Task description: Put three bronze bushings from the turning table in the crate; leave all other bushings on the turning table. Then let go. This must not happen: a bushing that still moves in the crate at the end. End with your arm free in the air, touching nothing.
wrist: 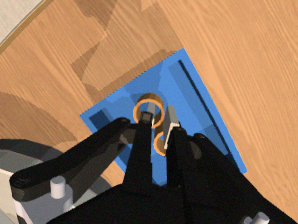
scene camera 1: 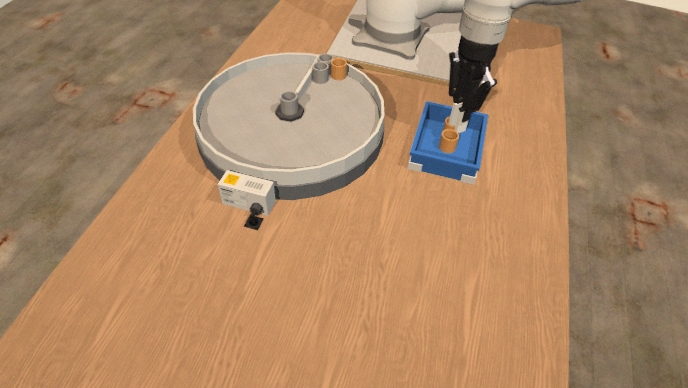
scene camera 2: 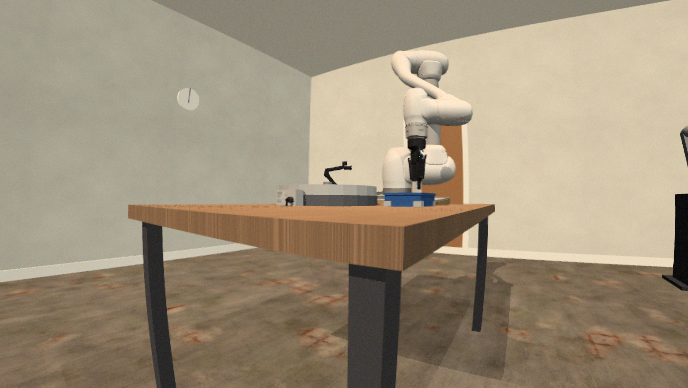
Scene:
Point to a turning table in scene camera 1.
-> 239,120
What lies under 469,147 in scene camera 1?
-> A crate.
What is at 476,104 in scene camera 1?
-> My gripper.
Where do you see a crate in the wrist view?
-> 178,83

